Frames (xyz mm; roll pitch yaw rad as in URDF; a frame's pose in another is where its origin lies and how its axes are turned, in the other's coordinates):
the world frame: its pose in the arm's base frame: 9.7 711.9 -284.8 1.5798 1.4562 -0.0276
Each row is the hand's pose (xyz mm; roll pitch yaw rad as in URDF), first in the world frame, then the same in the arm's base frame.
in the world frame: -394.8 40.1 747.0 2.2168 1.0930 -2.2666
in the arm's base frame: -22.9 -34.8 111.2 1.1737 -0.2562 1.9428
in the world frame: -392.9 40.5 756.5 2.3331 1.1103 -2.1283
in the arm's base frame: -22.6 -44.3 109.4 1.1637 -0.1926 1.9557
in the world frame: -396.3 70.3 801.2 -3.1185 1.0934 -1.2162
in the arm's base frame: 4.9 -90.1 116.1 1.1704 0.2083 1.9665
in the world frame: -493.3 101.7 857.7 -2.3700 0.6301 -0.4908
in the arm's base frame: 22.9 -147.4 216.0 1.3615 0.8494 2.0004
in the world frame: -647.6 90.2 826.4 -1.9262 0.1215 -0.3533
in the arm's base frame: -5.0 -115.2 368.0 2.3206 1.3030 2.6250
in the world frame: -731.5 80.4 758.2 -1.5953 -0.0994 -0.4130
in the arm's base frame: -21.8 -46.4 450.3 -2.8572 1.2571 -2.8541
